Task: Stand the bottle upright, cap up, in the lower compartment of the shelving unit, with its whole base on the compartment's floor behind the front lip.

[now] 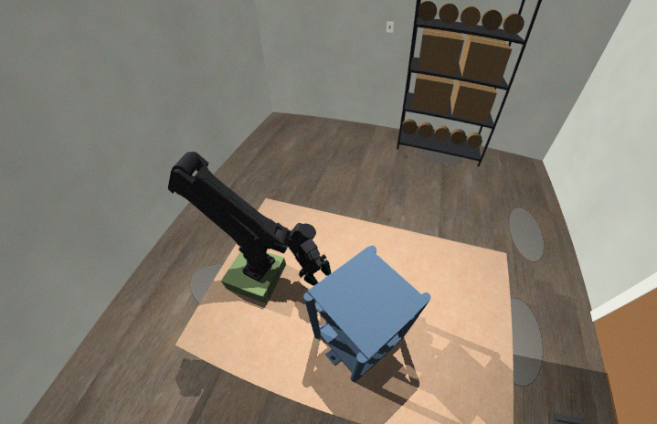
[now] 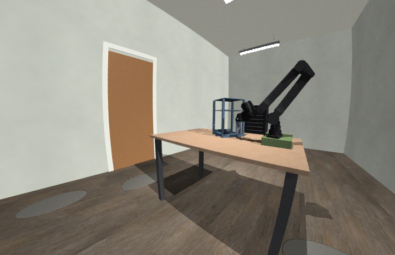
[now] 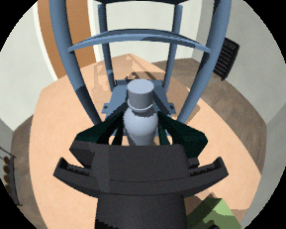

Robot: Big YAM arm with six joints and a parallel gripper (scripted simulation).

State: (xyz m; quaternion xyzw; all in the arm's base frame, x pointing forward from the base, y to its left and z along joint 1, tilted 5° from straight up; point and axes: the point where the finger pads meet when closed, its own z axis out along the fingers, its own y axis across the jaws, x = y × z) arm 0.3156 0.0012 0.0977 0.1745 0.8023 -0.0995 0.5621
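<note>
Right now the blue shelving unit is 16 cm ahead of my hand, 6 cm to the right of it and 1 cm above it. The rest, counted from my hand: bottle (1 cm below).
</note>
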